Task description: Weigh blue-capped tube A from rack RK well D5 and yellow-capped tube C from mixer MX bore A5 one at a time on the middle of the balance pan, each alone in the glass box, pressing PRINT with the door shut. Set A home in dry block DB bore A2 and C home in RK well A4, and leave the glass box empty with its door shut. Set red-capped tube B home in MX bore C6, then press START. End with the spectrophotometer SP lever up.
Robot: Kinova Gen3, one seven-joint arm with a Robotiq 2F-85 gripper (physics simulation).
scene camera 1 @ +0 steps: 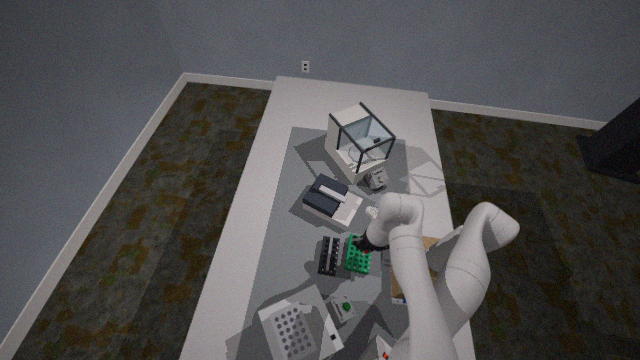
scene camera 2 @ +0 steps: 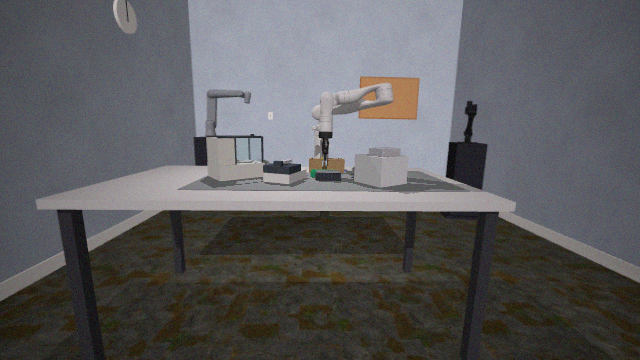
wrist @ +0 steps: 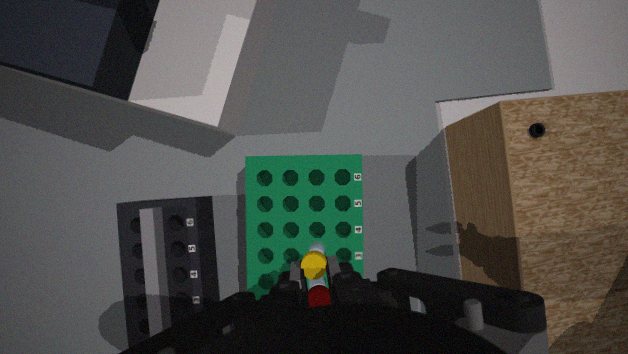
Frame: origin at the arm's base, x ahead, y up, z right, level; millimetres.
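Where they show: gripper, fingertip midpoint: [scene camera 1: 364, 250] [scene camera 2: 324, 161] [wrist: 316, 275]; arm's base, origin of the base link: [scene camera 1: 437, 258] [scene camera 2: 321, 158].
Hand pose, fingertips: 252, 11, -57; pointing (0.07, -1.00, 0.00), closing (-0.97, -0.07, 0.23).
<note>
Each offset is from my fingertips to the top centre of the thing, as dx, dy, dz. "spot": to the spot under its first point.
My gripper [scene camera 1: 362, 245] [scene camera 2: 325, 156] [wrist: 316, 275] is shut on yellow-capped tube C {+1, +21, +10} [wrist: 313, 262], pointing down over the green rack RK {+11, -50, +7} [scene camera 1: 357, 265] [scene camera 2: 313, 173] [wrist: 302, 165]. A red cap {-3, +22, -7} [scene camera 1: 366, 251] [wrist: 319, 296] with clear tube shows close behind the yellow cap, between the fingers in the wrist view. The tube tip shows near row 3 of RK; its height is unclear. RK's visible wells in rows 4 to 6 are empty. The mixer MX {+96, +90, -265} [scene camera 1: 270, 312] [scene camera 2: 377, 170] and the balance's glass box [scene camera 1: 361, 137] [scene camera 2: 222, 157] stand apart. Tube A does not show.
A dark two-row block {+114, -32, -35} [scene camera 1: 329, 257] [scene camera 2: 328, 176] [wrist: 205, 240] stands beside RK. The spectrophotometer SP {+161, +22, +174} [scene camera 1: 325, 195] [scene camera 2: 282, 170] [wrist: 55, 40] stands beyond. The wooden base [wrist: 570, 175] is right of RK. PRINT {spot: +16, -13, +319} [scene camera 1: 376, 179] and START {+12, -5, -186} [scene camera 1: 346, 306] boxes stand near the balance and MX.
</note>
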